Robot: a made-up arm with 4 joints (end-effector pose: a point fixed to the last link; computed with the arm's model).
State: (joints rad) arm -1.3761 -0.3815 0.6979 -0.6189
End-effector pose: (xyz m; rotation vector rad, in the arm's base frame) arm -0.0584 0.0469 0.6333 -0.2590 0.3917 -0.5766
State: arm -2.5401 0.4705 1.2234 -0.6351
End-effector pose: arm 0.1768 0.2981 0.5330 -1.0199 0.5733 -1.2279
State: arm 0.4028 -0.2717 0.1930 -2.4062
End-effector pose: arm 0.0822 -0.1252 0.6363 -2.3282 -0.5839 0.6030
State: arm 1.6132 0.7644 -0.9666 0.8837
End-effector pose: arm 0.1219 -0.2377 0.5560 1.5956 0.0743 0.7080
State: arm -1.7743 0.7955 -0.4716 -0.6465
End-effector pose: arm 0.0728 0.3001 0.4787 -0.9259 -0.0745 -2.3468
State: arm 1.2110 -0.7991 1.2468 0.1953
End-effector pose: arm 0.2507 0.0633 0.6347 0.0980 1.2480 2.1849
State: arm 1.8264 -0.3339 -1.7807 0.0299
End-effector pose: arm 0.1183 0.1376 0.6054 -0.2950 -0.0763 0.0464
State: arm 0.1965 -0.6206 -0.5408 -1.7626
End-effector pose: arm 0.1298 -0.0467 0.6079 -1.9099 0.7387 0.2791
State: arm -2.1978 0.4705 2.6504 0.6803
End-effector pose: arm 0.0157 0.2941 0.6176 0.3499 0.4857 0.2998
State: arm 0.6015 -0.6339 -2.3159 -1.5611
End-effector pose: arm 0.2198 0.0322 0.5464 -1.8152 1.4635 -1.3410
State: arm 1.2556 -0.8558 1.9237 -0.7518
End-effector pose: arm 0.2901 0.0888 0.5620 0.4086 0.0944 3.0449
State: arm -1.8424 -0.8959 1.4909 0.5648
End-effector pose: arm -0.1367 -0.0595 0.6203 1.4551 -0.1842 -0.3076
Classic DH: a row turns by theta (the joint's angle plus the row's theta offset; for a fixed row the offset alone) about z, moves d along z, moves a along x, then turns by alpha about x. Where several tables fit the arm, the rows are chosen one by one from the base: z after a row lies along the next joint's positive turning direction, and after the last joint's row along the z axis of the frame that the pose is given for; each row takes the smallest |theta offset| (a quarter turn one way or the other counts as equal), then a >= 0, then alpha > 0; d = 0 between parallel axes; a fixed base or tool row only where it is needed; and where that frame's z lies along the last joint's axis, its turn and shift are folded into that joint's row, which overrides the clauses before.
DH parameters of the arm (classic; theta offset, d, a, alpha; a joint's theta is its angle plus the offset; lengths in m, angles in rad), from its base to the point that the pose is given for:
base (fixed): 0.4049 0 0.0762 0
joint 1: -0.4049 0.35 -0.03 1.5708
joint 2: 0 0.12 -0.04 -1.5708
joint 3: 1.5708 0.29 0.02 1.5708
joint 4: 0 -0.06 0.04 -1.5708
tool (fixed): -1.5708 -0.01 0 0

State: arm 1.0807 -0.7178 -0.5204 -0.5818
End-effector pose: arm 0.1550 0.0860 0.5905 -1.0757 0.3446 0.6850
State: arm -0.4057 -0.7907 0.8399 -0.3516
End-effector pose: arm 0.0882 -0.1177 0.6232 0.1304 0.5602 0.5135
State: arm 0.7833 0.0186 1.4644 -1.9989
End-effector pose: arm 0.1437 -0.1510 0.6070 -1.0042 -2.0987 1.3205
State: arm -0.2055 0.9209 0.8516 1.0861
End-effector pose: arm -0.3049 -0.0286 0.4523 0.5219 -0.3834 0.9328
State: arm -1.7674 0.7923 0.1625 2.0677
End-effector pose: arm 0.0178 0.3827 0.5099 0.9008 -1.5817 -0.3489
